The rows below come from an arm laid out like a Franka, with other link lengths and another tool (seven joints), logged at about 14 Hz.
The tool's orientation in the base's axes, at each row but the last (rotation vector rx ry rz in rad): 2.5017 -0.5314 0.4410; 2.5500 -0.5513 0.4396; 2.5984 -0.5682 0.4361; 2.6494 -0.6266 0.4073; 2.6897 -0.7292 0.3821; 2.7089 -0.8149 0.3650
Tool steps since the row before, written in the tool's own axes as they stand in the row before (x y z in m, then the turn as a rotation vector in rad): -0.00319 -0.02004 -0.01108 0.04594 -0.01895 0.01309; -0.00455 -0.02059 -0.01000 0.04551 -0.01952 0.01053; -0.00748 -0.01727 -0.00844 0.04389 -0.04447 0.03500; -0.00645 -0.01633 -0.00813 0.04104 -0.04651 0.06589; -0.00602 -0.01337 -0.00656 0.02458 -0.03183 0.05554; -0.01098 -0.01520 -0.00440 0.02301 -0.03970 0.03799
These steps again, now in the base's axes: 0.00415 0.02271 -0.00118 0.05110 -0.00544 0.00009; 0.00344 0.02302 -0.00165 0.05047 -0.00352 0.00181; -0.00033 0.02055 -0.00177 0.06549 0.00562 -0.02843; 0.00074 0.01933 -0.00004 0.06982 -0.00492 -0.05735; 0.00091 0.01602 0.00074 0.04663 -0.00577 -0.04994; -0.00093 0.01908 -0.00246 0.04709 0.00730 -0.03575
